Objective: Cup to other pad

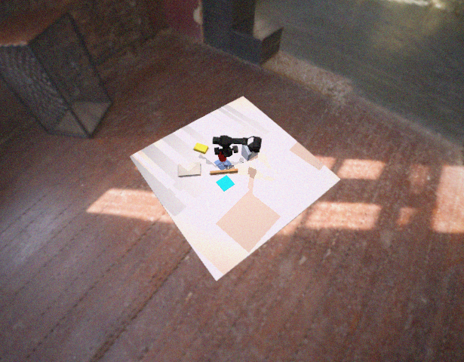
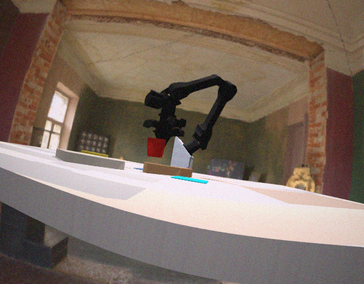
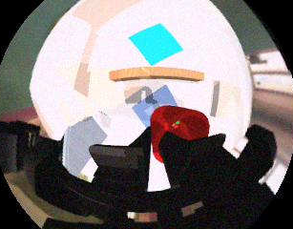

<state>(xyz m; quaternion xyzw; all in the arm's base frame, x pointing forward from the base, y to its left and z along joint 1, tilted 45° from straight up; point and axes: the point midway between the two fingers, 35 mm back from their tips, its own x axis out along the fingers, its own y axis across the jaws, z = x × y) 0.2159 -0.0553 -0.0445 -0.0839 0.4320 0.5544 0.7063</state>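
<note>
Right now the cyan pad is 130 mm ahead of my gripper tip, 150 mm to the left of it and 100 mm below it. Round my gripper tip: blue pad (20 mm ahead, 20 mm to the right, 100 mm below); wooden bar (80 mm ahead, 70 mm to the left, 90 mm below); red cup (30 mm ahead, 20 mm to the right).
</note>
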